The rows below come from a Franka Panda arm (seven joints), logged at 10 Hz.
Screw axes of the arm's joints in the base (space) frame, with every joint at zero. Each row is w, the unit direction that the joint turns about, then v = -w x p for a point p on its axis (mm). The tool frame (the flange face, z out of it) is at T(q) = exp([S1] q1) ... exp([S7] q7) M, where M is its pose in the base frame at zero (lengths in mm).
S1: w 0 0 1 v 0.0 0.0 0.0
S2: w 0 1 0 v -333.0 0.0 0.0
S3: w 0 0 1 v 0.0 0.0 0.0
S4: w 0 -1 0 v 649.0 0.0 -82.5
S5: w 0 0 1 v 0.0 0.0 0.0
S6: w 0 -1 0 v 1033.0 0.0 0.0
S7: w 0 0 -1 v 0.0 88.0 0.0
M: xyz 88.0 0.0 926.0 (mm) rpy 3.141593 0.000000 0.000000 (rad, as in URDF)
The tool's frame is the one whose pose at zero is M.
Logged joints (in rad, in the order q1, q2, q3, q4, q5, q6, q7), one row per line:
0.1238 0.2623 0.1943 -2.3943 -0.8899 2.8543 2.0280
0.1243 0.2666 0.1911 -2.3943 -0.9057 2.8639 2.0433
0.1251 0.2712 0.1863 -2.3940 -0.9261 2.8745 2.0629
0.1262 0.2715 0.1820 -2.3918 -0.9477 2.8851 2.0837
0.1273 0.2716 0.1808 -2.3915 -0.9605 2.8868 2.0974
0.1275 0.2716 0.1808 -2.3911 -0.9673 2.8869 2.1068
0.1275 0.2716 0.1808 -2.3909 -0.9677 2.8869 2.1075
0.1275 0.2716 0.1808 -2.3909 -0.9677 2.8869 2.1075
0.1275 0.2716 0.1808 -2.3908 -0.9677 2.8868 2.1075
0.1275 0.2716 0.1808 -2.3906 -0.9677 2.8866 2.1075
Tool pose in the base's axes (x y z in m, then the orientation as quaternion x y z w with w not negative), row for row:
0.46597 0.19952 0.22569 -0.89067 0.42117 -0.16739 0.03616
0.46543 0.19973 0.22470 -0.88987 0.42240 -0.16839 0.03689
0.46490 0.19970 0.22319 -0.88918 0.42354 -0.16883 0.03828
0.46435 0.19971 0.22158 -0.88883 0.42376 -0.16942 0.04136
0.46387 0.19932 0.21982 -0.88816 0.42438 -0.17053 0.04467
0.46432 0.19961 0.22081 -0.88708 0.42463 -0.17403 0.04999
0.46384 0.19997 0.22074 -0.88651 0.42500 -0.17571 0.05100
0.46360 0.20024 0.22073 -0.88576 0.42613 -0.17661 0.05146
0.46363 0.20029 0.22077 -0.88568 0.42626 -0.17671 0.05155
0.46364 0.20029 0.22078 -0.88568 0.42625 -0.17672 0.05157
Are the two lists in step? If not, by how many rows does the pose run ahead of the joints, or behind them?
The pose runs 2 rows behind the joints: the pose in row i belongs to the joints in row i - 2.
